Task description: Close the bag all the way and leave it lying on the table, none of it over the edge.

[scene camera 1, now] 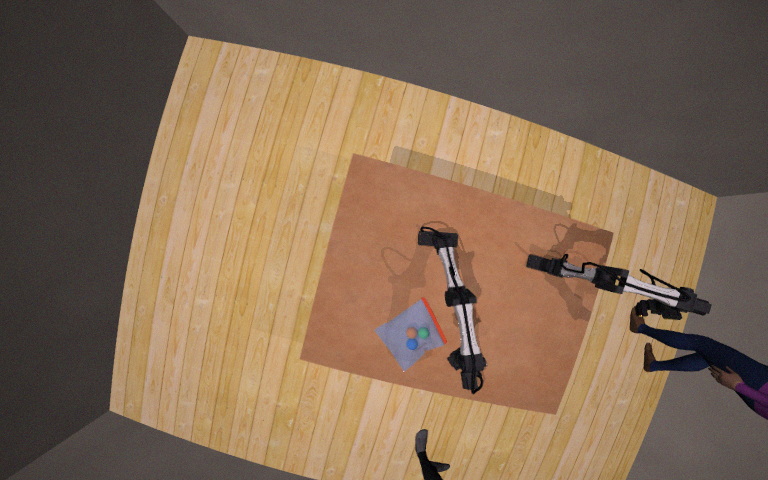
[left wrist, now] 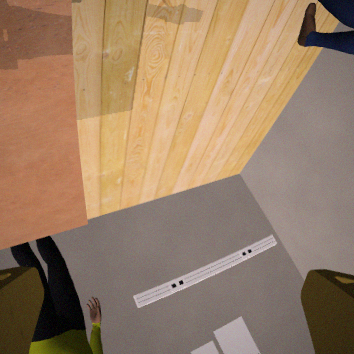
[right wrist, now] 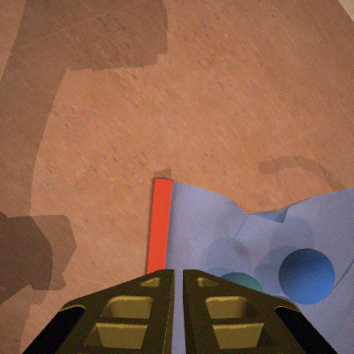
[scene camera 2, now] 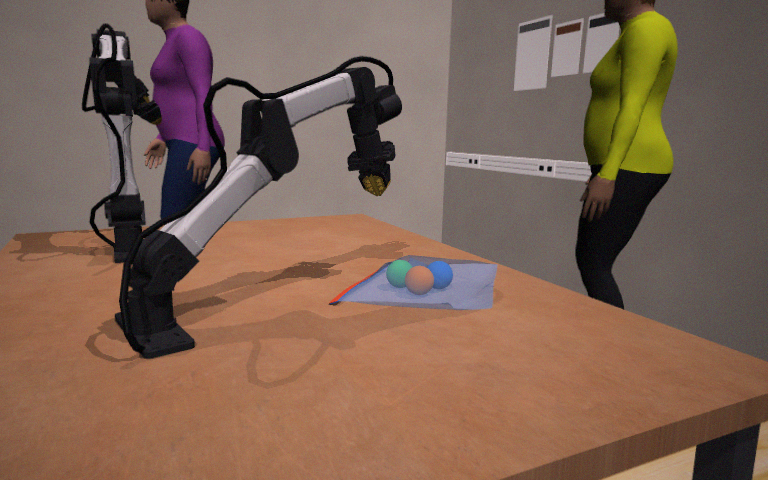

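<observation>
The translucent blue bag [scene camera 1: 396, 322] [scene camera 2: 472, 283] [right wrist: 200, 215] lies flat on the table [scene camera 1: 362, 226] [scene camera 2: 509, 367], its lower corner close to the table's lower edge in scene camera 1. A red strip [scene camera 1: 434, 319] [scene camera 2: 351, 287] [right wrist: 160, 225] runs along its mouth; dark blue shows under the strip's near end in scene camera 2. Whether the strip is sealed along its full length cannot be told. My right gripper [scene camera 2: 376, 186] [right wrist: 178, 281] is shut and empty, well above the table beyond the strip's far end. My left gripper [scene camera 2: 152, 113] [left wrist: 172, 285] is open and empty, raised far from the bag.
A green ball [scene camera 1: 423, 332] [scene camera 2: 399, 273], an orange ball [scene camera 1: 411, 332] [scene camera 2: 419, 280] and a blue ball [scene camera 1: 411, 344] [scene camera 2: 441, 274] [right wrist: 306, 276] lie in the bag. The right arm reaches over the table beside the strip. People stand beyond the table.
</observation>
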